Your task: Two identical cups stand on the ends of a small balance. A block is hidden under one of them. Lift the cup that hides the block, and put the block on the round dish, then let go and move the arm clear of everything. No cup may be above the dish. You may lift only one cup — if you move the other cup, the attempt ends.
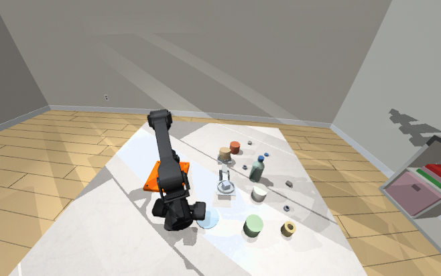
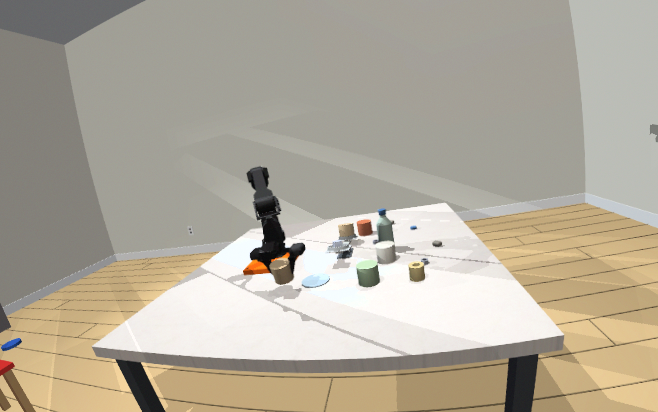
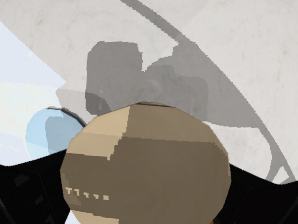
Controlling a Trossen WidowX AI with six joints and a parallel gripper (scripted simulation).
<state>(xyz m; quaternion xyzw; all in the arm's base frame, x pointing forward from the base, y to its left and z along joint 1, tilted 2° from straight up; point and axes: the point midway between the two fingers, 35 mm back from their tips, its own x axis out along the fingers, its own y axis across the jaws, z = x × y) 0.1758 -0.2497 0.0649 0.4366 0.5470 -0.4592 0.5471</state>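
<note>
My gripper tip is now 20 mm to the left of the cup and 10 mm below it. From my gripper tip the other things lie so: white cylinder (310 mm ahead, 240 mm to the left, 20 mm below); light blue round dish (90 mm ahead, 60 mm to the left, 50 mm below); green cylinder (270 mm ahead, 50 mm to the left, 20 mm below).
</note>
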